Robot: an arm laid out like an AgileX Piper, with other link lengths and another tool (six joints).
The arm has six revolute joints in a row. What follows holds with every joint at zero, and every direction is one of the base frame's. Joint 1 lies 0.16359 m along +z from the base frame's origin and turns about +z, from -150 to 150 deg. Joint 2 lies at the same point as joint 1 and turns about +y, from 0 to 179.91 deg. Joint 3 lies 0.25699 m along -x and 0.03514 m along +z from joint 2 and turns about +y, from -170 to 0 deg. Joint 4 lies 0.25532 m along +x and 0.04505 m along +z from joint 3 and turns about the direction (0.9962, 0, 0.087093), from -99.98 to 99.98 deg. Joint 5 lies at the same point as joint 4 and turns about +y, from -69.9 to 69.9 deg. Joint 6 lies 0.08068 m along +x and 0.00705 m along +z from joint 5 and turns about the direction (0.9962, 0, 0.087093), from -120 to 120 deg. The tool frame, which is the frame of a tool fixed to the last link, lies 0.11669 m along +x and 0.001 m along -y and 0.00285 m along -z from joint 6; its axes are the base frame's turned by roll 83.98, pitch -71.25 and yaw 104.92 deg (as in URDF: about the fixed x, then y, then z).
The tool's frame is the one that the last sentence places.
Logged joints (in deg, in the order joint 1, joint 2, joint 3, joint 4, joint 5, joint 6), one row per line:
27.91, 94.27, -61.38, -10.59, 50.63, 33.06
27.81, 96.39, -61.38, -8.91, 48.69, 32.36
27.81, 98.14, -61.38, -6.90, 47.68, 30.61
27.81, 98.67, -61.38, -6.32, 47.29, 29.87
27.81, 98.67, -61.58, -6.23, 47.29, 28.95
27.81, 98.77, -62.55, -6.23, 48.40, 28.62
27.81, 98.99, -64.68, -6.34, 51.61, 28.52
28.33, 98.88, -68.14, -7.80, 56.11, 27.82
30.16, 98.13, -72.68, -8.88, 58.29, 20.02
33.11, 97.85, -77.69, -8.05, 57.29, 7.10
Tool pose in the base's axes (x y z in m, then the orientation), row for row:
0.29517, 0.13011, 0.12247, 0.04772, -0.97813, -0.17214, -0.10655
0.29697, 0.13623, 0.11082, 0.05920, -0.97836, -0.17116, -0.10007
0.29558, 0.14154, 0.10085, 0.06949, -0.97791, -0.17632, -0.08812
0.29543, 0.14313, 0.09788, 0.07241, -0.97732, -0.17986, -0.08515
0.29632, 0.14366, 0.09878, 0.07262, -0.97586, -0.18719, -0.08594
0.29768, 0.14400, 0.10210, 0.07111, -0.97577, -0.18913, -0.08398
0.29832, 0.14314, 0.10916, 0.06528, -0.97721, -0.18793, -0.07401
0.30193, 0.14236, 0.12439, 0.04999, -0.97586, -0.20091, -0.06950
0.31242, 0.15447, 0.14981, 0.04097, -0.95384, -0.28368, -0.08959
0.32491, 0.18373, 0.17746, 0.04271, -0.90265, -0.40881, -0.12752
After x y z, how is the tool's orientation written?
As a quaternion, w x y z.
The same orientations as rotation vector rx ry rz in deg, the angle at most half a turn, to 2 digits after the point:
-170.91, -30.08, -18.62
-169.76, -29.70, -17.36
-168.64, -30.41, -15.20
-168.24, -30.96, -14.66
-167.97, -32.22, -14.79
-168.11, -32.58, -14.47
-168.94, -32.49, -12.80
-170.28, -35.06, -12.13
-167.35, -49.77, -15.72
-158.20, -71.65, -22.35

